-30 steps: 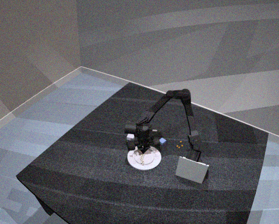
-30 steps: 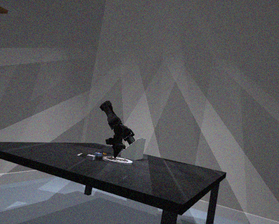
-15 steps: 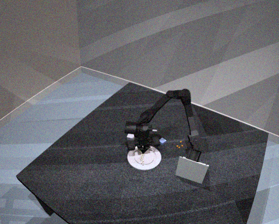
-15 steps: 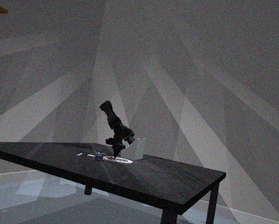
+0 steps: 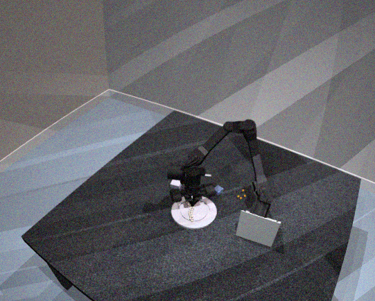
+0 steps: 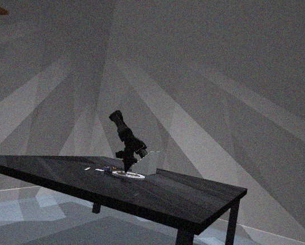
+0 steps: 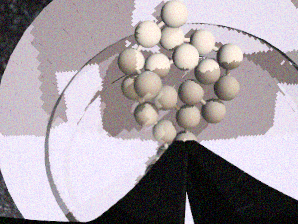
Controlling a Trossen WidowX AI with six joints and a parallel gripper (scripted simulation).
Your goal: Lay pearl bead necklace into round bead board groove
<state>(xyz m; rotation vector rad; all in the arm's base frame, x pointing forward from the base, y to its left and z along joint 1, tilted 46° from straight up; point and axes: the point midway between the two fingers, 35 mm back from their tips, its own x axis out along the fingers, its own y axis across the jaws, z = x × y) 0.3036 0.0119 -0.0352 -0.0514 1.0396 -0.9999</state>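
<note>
Now: gripper tip 20 mm past the round white bead board, 10 mm to the right of it and 10 mm above it. From my gripper tip the other things lie so: small white block (150 mm ahead, 90 mm to the right, 10 mm below); small blue cube (160 mm to the right, 40 mm behind, 10 mm below); thin white stick (210 mm to the right, 100 mm ahead, 20 mm below).
</note>
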